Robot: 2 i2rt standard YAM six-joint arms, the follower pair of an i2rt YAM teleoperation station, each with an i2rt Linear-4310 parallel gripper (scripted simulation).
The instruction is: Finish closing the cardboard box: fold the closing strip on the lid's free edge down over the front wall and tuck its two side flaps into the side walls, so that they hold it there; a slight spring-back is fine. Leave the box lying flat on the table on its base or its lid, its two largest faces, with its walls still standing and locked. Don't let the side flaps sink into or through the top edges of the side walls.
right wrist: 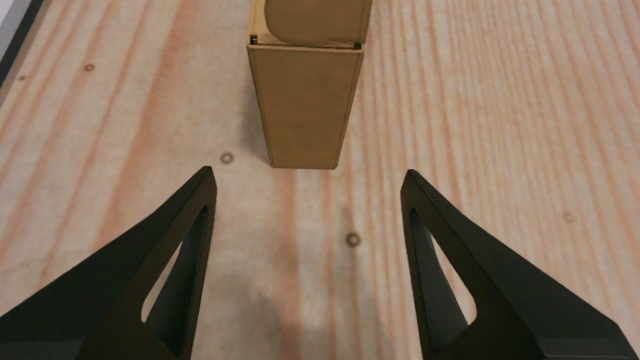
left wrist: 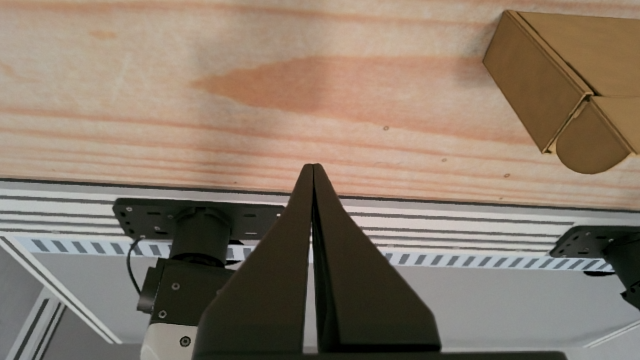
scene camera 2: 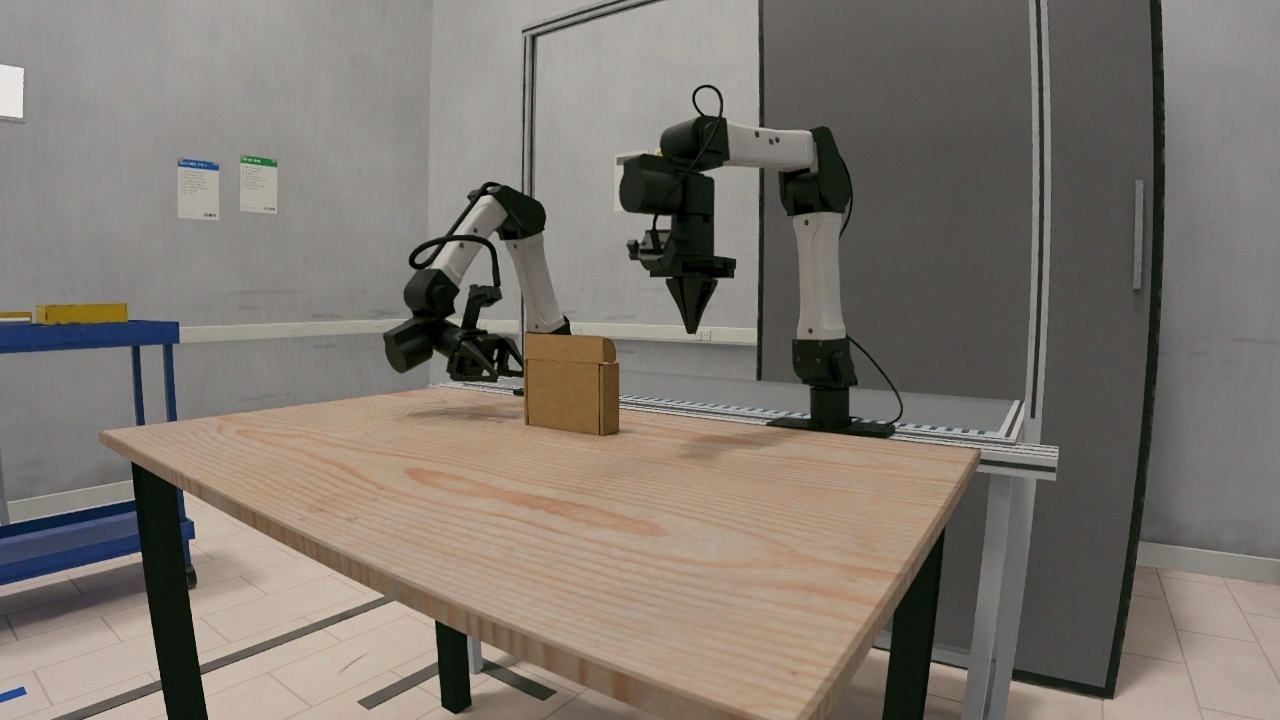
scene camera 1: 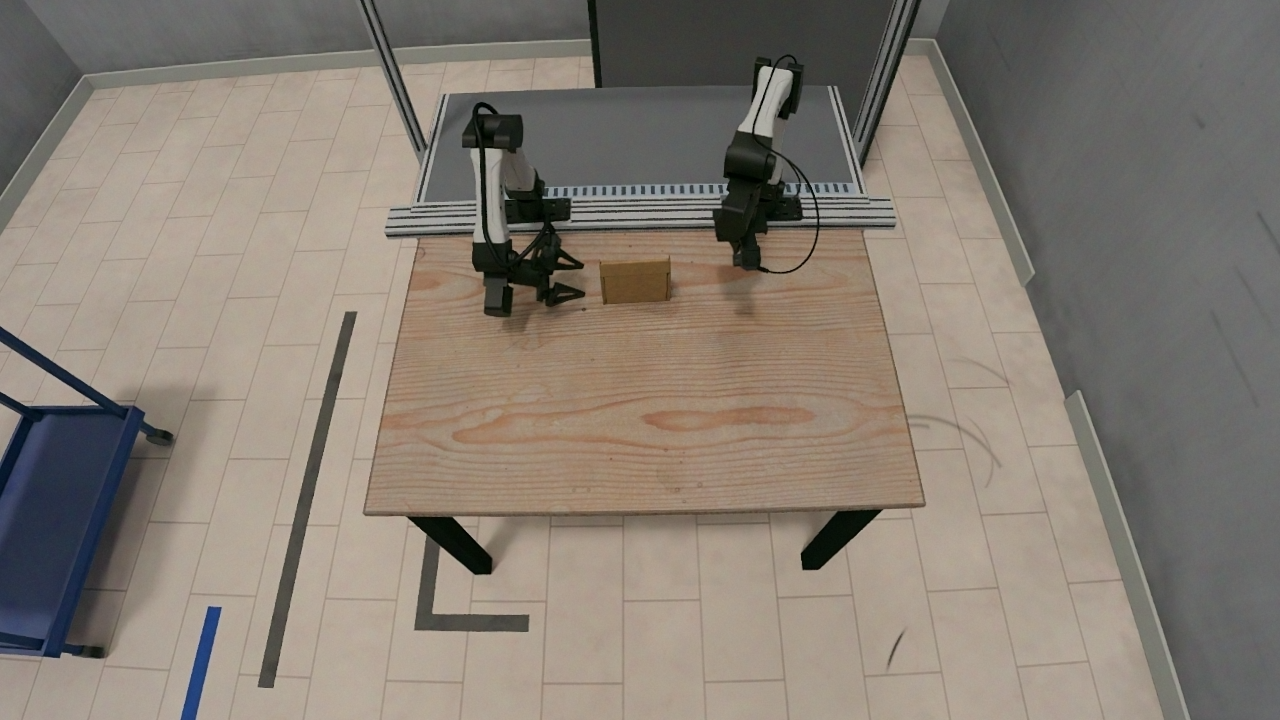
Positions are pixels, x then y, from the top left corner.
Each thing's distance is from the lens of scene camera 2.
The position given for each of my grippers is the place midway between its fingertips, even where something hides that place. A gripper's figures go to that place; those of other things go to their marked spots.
my left gripper (scene camera 2: pixel 691 333): 89 cm
my right gripper (scene camera 2: pixel 513 376): 108 cm
closing strip (scene camera 2: pixel 562 340): 99 cm
